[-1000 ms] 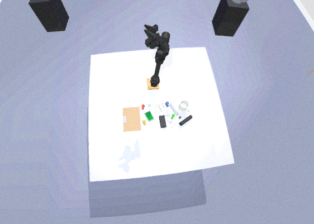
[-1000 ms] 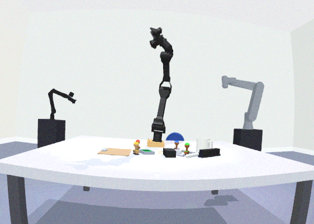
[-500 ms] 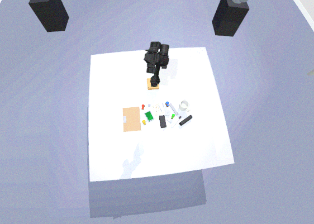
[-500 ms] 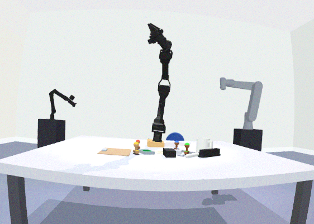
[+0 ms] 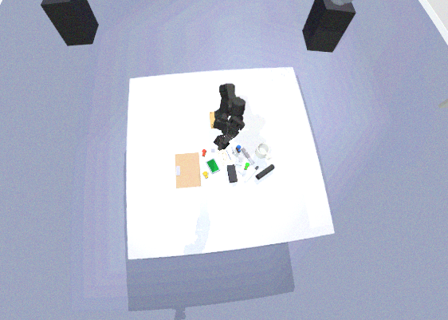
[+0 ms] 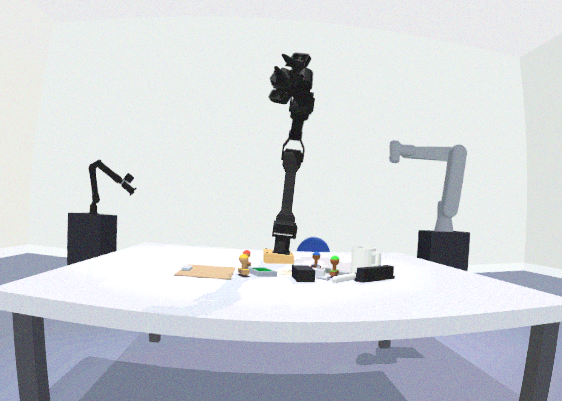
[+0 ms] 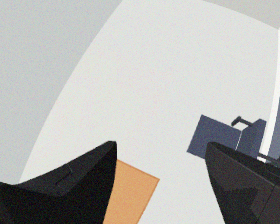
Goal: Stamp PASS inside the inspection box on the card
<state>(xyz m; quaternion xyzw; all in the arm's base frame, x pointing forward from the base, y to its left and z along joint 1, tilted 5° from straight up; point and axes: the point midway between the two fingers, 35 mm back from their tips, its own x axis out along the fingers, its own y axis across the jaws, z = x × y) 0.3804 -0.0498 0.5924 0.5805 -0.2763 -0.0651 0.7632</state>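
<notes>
Right now the green-knobbed PASS stamp is 610 mm below my gripper tip, 190 mm to the left of it and 100 mm behind it. Round my gripper tip: black block (610 mm below, 90 mm to the left, 60 mm behind); yellow stamp (610 mm below, 80 mm to the right, 50 mm behind); green ink pad (620 mm below, 110 mm behind, 30 mm to the right).
</notes>
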